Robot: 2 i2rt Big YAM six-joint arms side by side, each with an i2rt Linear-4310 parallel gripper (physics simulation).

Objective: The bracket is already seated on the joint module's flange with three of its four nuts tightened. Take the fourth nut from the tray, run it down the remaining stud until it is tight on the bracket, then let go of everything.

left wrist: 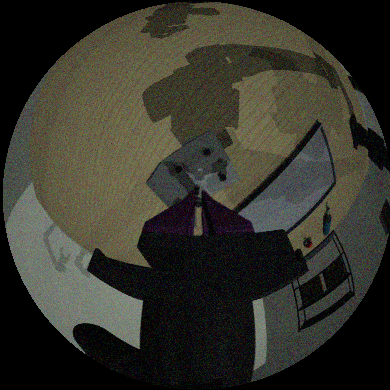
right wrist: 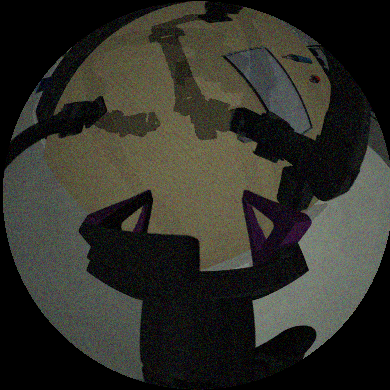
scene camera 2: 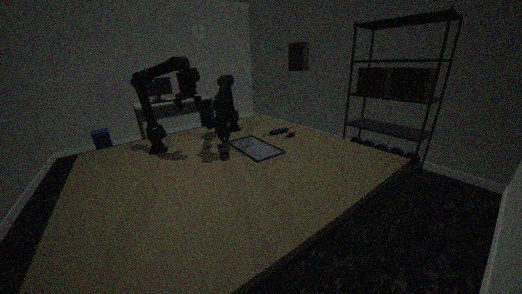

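Seen in the pictures: left gripper, fingertip midpoint: (left wrist: 197, 195) (scene camera 2: 225, 144); right gripper, fingertip midpoint: (right wrist: 196, 194) (scene camera 2: 190, 111); left arm's base at its link origin: (scene camera 2: 233, 130); right arm's base at its link origin: (right wrist: 93, 111) (scene camera 2: 158, 151).
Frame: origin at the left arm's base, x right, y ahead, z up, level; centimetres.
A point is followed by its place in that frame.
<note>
The joint module (scene camera 2: 225, 154) @(x 29.6, y 54.1, z 3.9 cm) stands upright on the table with the grey bracket (left wrist: 192, 159) @(x 30.8, y 50.8, z 6.6 cm) on top. Three dark nuts, one of them (left wrist: 207, 151) @(x 30.4, y 48.9, z 7.4 cm), sit at the bracket's corners; the fourth stud (left wrist: 196, 190) @(x 28.2, y 53.2, z 7.4 cm) shows right in front of my left fingertips. My left gripper (scene camera 2: 225, 142) @(x 28.6, y 52.5, z 9.5 cm) (left wrist: 197, 195) @(x 28.6, y 52.5, z 9.5 cm) points down over the module, shut on a small dark nut (left wrist: 198, 201) @(x 28.2, y 52.8, z 9.9 cm) between its tips. Whether this nut touches the stud I cannot tell. My right gripper (scene camera 2: 188, 102) @(x 44.7, y 47.0, z 31.8 cm) (right wrist: 196, 194) @(x 44.7, y 47.0, z 31.8 cm) is open and empty, high above the table at the left of the scene view.
A flat dark-rimmed tray (scene camera 2: 265, 150) @(x 2.3, y 56.8, z 0.4 cm) (left wrist: 290, 195) @(x 8.0, y 43.5, z 0.4 cm) (right wrist: 270, 80) @(x 6.7, y 41.7, z 0.4 cm) lies beside the module. Beyond it lie a blue tool (scene camera 2: 279, 131) @(x -25.8, y 34.6, z 2.5 cm) (left wrist: 327, 222) @(x -19.8, y 33.4, z 3.7 cm) (right wrist: 300, 59) and a small red item (scene camera 2: 290, 134) @(x -27.7, y 46.4, z 2.7 cm) (left wrist: 308, 243) @(x -27.1, y 44.7, z 2.8 cm) (right wrist: 315, 79) @(x -27.1, y 45.1, z 2.6 cm). A shelf unit (scene camera 2: 410, 19) stands behind the table.
</note>
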